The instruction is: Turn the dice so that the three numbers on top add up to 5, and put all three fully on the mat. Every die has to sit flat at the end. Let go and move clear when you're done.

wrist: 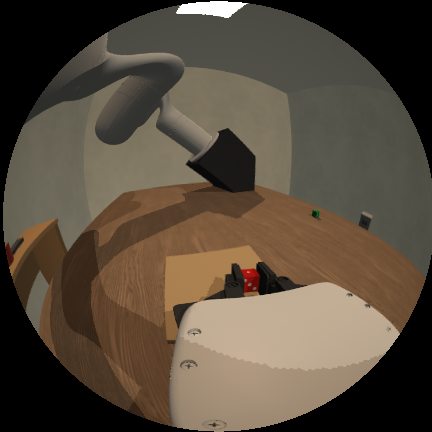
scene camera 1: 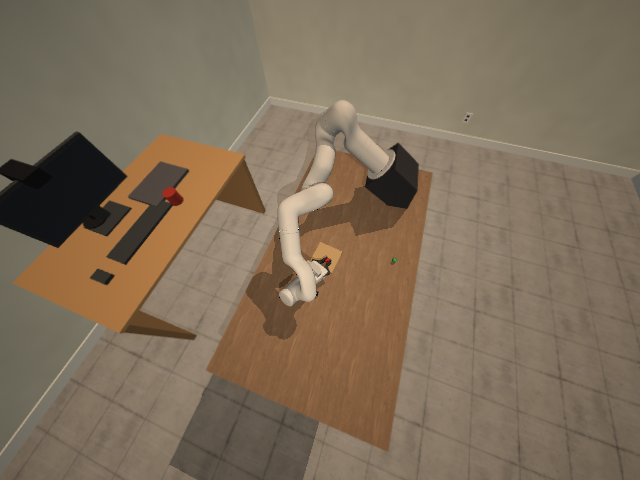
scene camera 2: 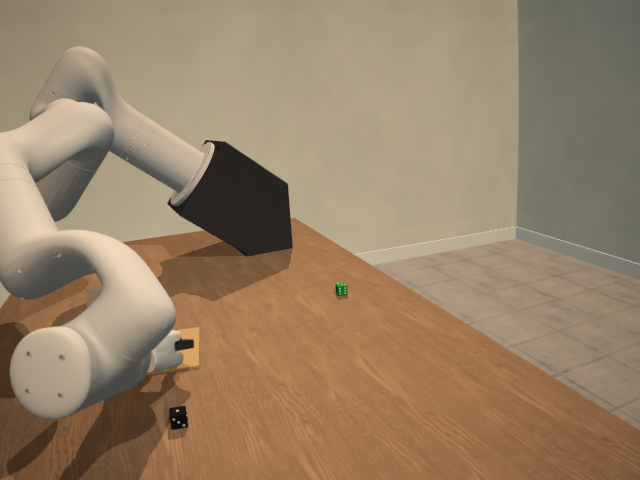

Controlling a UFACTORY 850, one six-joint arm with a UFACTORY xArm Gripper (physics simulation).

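My gripper [scene camera 1: 325,261] [wrist: 246,274] is shut on the red die [scene camera 1: 327,260] [wrist: 251,281]. The hand is tilted nearly level and holds the die low over the tan mat [scene camera 1: 327,249] [scene camera 2: 193,356] [wrist: 190,272]; whether the die touches the mat I cannot tell. In the wrist view one pip shows on its upper face and several on the face toward the camera. The black die [scene camera 2: 178,417] [scene camera 1: 316,293] lies on the table off the mat's near side, one pip showing on top. The green die [scene camera 1: 393,260] [scene camera 2: 341,289] [wrist: 316,214] sits far from the mat; its top number is too small to read.
The arm's black base [scene camera 1: 393,178] [scene camera 2: 237,201] [wrist: 227,162] stands at the far end of the wooden table [scene camera 1: 356,356] [scene camera 2: 330,403]. A separate desk [scene camera 1: 170,149] with a monitor [scene camera 1: 56,191], a keyboard [scene camera 1: 139,232] and a red cup [scene camera 1: 172,196] stands to the left.
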